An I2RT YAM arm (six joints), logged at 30 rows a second.
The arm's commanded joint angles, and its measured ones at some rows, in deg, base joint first. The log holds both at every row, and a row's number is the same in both.
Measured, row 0: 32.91 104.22 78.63 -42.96 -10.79 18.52
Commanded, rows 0 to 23: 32.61 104.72 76.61 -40.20 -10.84 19.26; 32.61 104.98 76.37 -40.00 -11.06 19.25; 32.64 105.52 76.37 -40.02 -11.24 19.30; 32.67 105.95 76.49 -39.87 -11.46 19.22; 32.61 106.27 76.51 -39.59 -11.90 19.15; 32.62 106.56 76.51 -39.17 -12.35 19.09; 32.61 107.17 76.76 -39.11 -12.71 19.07; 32.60 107.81 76.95 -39.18 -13.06 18.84; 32.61 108.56 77.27 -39.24 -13.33 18.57; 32.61 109.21 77.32 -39.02 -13.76 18.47; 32.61 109.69 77.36 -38.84 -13.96 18.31; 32.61 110.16 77.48 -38.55 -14.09 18.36; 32.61 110.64 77.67 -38.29 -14.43 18.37; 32.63 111.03 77.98 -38.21 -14.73 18.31; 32.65 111.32 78.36 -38.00 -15.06 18.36; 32.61 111.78 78.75 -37.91 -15.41 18.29; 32.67 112.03 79.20 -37.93 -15.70 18.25; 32.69 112.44 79.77 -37.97 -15.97 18.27; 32.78 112.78 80.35 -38.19 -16.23 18.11; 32.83 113.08 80.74 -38.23 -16.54 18.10; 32.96 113.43 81.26 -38.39 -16.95 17.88; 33.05 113.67 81.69 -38.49 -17.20 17.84; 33.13 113.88 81.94 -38.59 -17.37 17.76; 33.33 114.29 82.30 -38.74 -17.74 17.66
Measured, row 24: 32.75 113.01 80.34 -40.25 -15.97 18.31
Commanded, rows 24 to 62: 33.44 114.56 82.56 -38.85 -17.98 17.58; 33.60 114.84 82.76 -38.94 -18.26 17.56; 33.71 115.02 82.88 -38.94 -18.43 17.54; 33.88 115.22 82.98 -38.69 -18.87 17.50; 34.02 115.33 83.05 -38.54 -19.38 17.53; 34.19 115.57 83.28 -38.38 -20.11 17.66; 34.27 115.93 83.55 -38.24 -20.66 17.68; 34.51 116.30 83.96 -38.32 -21.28 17.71; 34.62 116.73 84.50 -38.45 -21.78 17.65; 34.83 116.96 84.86 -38.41 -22.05 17.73; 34.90 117.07 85.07 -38.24 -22.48 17.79; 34.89 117.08 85.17 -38.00 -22.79 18.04; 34.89 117.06 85.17 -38.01 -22.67 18.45; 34.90 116.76 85.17 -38.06 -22.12 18.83; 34.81 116.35 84.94 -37.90 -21.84 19.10; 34.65 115.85 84.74 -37.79 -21.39 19.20; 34.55 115.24 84.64 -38.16 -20.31 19.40; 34.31 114.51 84.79 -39.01 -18.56 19.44; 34.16 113.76 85.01 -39.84 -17.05 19.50; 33.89 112.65 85.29 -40.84 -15.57 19.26; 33.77 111.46 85.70 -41.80 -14.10 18.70; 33.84 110.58 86.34 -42.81 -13.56 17.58; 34.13 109.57 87.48 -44.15 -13.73 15.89; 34.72 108.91 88.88 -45.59 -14.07 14.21; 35.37 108.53 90.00 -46.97 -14.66 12.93; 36.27 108.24 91.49 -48.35 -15.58 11.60; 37.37 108.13 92.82 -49.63 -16.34 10.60; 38.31 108.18 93.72 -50.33 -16.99 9.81; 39.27 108.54 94.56 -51.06 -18.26 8.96; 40.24 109.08 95.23 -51.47 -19.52 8.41; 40.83 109.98 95.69 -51.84 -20.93 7.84; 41.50 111.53 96.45 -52.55 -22.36 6.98; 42.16 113.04 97.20 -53.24 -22.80 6.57; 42.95 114.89 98.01 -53.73 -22.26 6.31; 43.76 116.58 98.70 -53.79 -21.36 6.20; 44.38 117.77 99.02 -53.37 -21.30 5.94; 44.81 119.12 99.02 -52.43 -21.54 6.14; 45.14 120.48 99.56 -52.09 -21.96 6.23; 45.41 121.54 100.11 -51.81 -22.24 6.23
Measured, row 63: 45.10 117.78 99.44 -50.87 -21.23 7.88
